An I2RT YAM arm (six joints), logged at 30 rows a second.
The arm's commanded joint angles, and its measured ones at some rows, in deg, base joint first. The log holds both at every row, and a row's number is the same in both.
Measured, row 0:
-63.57, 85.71, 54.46, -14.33, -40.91, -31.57
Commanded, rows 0 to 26:
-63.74, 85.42, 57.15, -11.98, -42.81, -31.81
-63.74, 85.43, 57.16, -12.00, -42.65, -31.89
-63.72, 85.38, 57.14, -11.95, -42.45, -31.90
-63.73, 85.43, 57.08, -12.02, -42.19, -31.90
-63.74, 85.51, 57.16, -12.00, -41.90, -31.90
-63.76, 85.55, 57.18, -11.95, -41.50, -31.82
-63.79, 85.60, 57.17, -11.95, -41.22, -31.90
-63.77, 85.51, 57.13, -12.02, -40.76, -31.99
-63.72, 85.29, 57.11, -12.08, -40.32, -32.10
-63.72, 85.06, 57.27, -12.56, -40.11, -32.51
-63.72, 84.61, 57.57, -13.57, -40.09, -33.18
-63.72, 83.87, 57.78, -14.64, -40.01, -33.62
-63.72, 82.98, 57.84, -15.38, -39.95, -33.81
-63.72, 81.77, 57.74, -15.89, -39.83, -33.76
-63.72, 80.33, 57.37, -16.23, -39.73, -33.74
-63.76, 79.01, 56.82, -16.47, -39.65, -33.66
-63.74, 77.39, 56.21, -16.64, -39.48, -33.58
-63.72, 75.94, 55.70, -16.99, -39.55, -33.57
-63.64, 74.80, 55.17, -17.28, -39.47, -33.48
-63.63, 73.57, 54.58, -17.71, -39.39, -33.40
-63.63, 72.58, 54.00, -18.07, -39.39, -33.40
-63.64, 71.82, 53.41, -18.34, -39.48, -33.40
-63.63, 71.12, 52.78, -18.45, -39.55, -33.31
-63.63, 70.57, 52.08, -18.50, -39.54, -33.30
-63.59, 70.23, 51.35, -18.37, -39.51, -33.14
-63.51, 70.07, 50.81, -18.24, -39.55, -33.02
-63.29, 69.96, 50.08, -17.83, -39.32, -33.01
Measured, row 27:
-63.61, 69.76, 52.03, -15.90, -39.20, -33.04
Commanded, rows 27 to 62:
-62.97, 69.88, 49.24, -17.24, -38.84, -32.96
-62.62, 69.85, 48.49, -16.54, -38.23, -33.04
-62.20, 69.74, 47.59, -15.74, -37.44, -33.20
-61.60, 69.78, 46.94, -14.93, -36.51, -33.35
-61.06, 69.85, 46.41, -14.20, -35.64, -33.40
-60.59, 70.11, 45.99, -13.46, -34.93, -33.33
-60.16, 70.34, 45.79, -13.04, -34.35, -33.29
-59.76, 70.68, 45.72, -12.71, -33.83, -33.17
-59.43, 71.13, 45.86, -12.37, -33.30, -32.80
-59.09, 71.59, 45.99, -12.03, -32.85, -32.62
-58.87, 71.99, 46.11, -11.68, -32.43, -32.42
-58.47, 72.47, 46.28, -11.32, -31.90, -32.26
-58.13, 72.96, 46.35, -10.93, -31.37, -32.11
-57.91, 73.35, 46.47, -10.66, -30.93, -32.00
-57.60, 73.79, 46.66, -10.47, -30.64, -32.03
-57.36, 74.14, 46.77, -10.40, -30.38, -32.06
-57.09, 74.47, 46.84, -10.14, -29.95, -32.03
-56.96, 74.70, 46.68, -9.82, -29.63, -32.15
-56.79, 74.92, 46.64, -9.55, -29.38, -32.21
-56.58, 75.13, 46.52, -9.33, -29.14, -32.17
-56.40, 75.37, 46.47, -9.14, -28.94, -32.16
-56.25, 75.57, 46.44, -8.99, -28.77, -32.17
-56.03, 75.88, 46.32, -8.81, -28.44, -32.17
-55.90, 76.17, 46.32, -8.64, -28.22, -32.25
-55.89, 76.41, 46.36, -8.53, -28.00, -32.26
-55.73, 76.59, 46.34, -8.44, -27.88, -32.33
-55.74, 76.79, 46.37, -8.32, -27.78, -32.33
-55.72, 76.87, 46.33, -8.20, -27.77, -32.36
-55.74, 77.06, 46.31, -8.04, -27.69, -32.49
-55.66, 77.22, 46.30, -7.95, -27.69, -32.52
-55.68, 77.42, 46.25, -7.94, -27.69, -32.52
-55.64, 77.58, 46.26, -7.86, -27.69, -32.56
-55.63, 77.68, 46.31, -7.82, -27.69, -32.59
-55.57, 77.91, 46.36, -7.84, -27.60, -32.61
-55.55, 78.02, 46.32, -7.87, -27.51, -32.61
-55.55, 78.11, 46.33, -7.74, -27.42, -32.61
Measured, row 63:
-55.86, 77.76, 45.84, -8.75, -27.75, -32.77
